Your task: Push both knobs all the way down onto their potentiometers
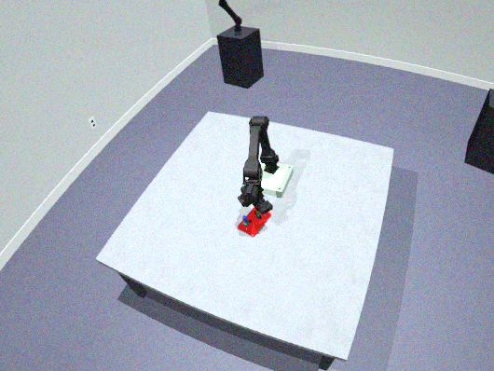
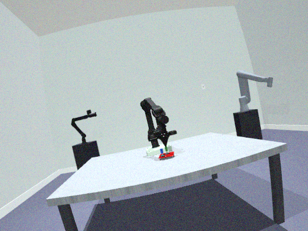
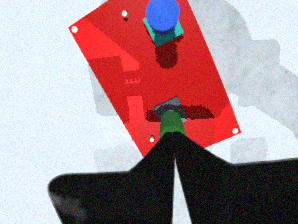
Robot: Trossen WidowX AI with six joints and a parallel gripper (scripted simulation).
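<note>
Now: the green knob 20 mm below my gripper tip. The rest, counted from my gripper tip: blue knob: 70 mm ahead, 30 mm to the right, 10 mm below.
</note>
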